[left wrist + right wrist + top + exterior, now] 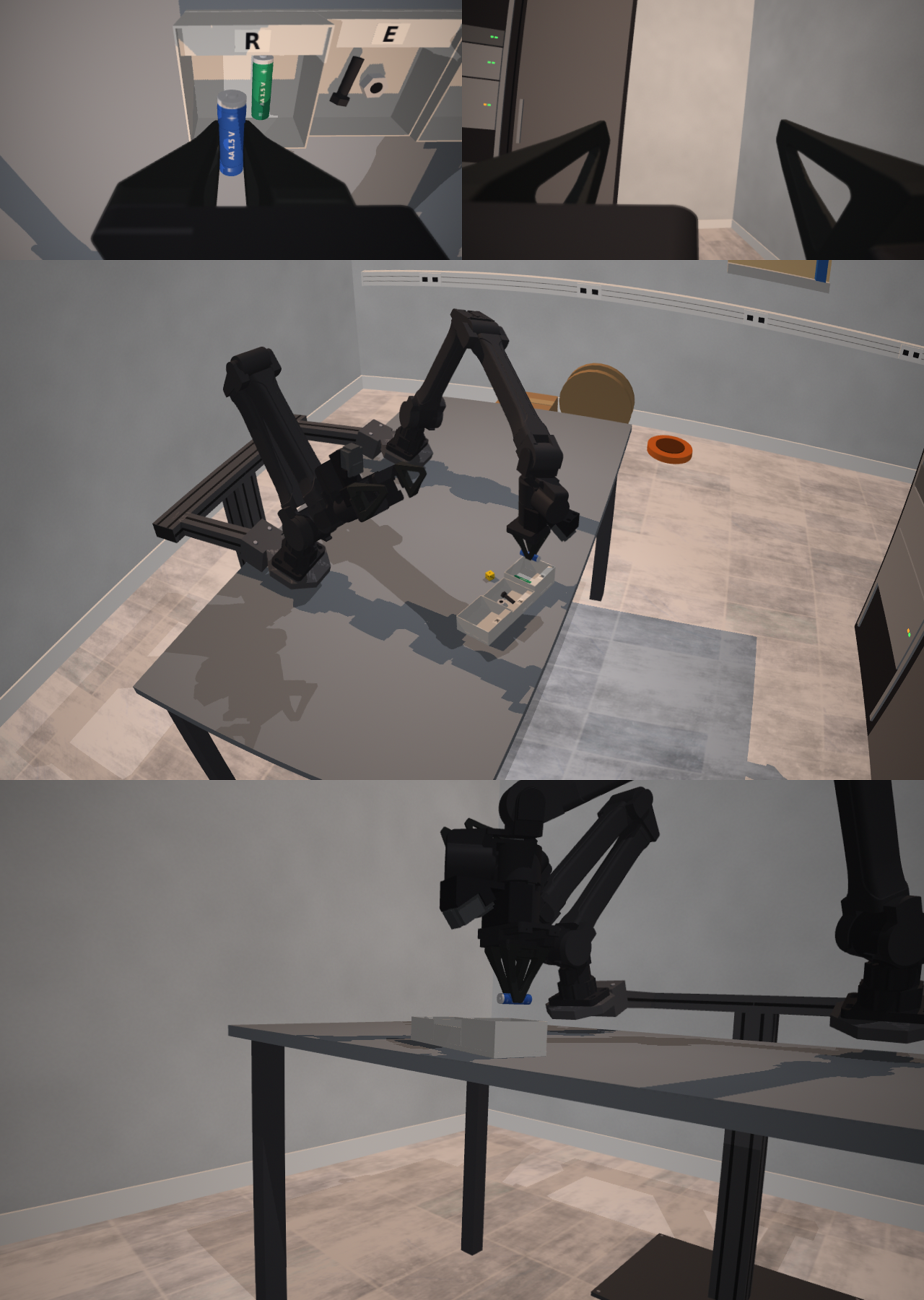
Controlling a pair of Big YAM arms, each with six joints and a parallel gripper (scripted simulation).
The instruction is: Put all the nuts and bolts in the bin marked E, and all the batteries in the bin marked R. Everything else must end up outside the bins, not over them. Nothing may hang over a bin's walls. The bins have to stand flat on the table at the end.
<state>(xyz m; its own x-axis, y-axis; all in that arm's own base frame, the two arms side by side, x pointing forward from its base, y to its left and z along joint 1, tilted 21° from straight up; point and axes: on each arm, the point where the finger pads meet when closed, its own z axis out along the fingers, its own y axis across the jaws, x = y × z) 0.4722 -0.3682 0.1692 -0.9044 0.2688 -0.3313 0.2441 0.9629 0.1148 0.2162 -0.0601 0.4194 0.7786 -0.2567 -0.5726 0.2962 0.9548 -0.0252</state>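
The green battery is 10 mm behind my left hand, 20 mm to the right of it and 60 mm below it. The rest, counted from my left hand: bin row (20 mm behind, 90 mm to the right, 60 mm below); then blue battery (right at my left hand); then black bolt (30 mm behind, 80 mm to the right, 60 mm below).
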